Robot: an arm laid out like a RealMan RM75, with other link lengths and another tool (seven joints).
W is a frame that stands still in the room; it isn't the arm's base.
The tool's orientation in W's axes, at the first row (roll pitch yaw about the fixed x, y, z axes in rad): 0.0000, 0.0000, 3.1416
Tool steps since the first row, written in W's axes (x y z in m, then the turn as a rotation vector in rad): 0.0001, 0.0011, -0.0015, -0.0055, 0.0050, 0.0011; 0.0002, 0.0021, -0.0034, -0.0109, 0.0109, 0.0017; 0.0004, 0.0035, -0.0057, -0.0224, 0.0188, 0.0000; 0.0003, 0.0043, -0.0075, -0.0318, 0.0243, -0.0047; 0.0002, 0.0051, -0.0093, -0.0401, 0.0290, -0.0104; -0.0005, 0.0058, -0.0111, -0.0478, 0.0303, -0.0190; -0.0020, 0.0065, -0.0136, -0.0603, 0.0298, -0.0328
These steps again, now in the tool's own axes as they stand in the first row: -0.0001, -0.0011, -0.0015, 0.0055, -0.0050, 0.0011; -0.0002, -0.0021, -0.0034, 0.0109, -0.0109, 0.0017; -0.0004, -0.0035, -0.0057, 0.0224, -0.0188, 0.0000; -0.0003, -0.0043, -0.0075, 0.0318, -0.0243, -0.0047; -0.0002, -0.0051, -0.0093, 0.0401, -0.0290, -0.0104; 0.0005, -0.0058, -0.0111, 0.0478, -0.0303, -0.0190; 0.0020, -0.0065, -0.0136, 0.0603, -0.0298, -0.0328
